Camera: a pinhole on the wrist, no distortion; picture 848 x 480 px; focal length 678.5 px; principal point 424.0 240.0 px. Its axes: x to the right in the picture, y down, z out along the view. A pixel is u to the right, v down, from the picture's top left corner.
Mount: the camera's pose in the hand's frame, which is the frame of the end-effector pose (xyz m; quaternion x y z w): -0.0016 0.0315 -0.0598 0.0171 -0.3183 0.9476 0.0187
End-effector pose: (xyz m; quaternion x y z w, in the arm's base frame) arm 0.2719 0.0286 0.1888 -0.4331 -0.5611 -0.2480 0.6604
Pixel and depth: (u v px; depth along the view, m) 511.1 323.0 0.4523
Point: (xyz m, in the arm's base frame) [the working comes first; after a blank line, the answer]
In the camera's frame: 0.0581 0.0553 0.4523

-0.1145 0.1070 0.2205
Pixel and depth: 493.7 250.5 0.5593
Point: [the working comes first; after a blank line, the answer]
In the camera's frame: 0.0575 0.0087 0.5593

-0.1952 0.1903 0.2327
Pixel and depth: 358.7 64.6 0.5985
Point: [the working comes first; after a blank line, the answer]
In the camera's frame: -0.0576 -0.1547 0.5985

-0.1460 0.3678 0.3195
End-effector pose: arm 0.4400 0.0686 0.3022 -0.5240 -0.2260 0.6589 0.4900
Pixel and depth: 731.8 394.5 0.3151
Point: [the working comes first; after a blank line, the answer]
In the camera's frame: 0.1429 0.0718 0.3151

0.3819 0.0660 0.5946
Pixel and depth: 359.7 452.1 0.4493
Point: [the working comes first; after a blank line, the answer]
In the camera's frame: -0.0426 0.1405 0.4493

0.3925 0.3001 0.6418
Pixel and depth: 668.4 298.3 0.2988
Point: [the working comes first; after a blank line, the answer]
In the camera's frame: 0.1076 0.0257 0.2988

0.3523 0.0825 0.5448
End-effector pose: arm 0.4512 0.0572 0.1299 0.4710 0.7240 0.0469 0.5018
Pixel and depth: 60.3 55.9 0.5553
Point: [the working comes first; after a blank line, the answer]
In the camera's frame: -0.2977 -0.1507 0.5553

0.6680 -0.0056 -0.4142
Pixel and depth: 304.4 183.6 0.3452
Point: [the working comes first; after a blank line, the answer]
In the camera's frame: -0.0608 -0.0287 0.3452

0.5260 -0.0725 -0.1134
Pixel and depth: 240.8 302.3 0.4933
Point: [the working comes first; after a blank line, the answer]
In the camera's frame: -0.1332 0.0453 0.4933

0.4810 -0.1314 -0.2782
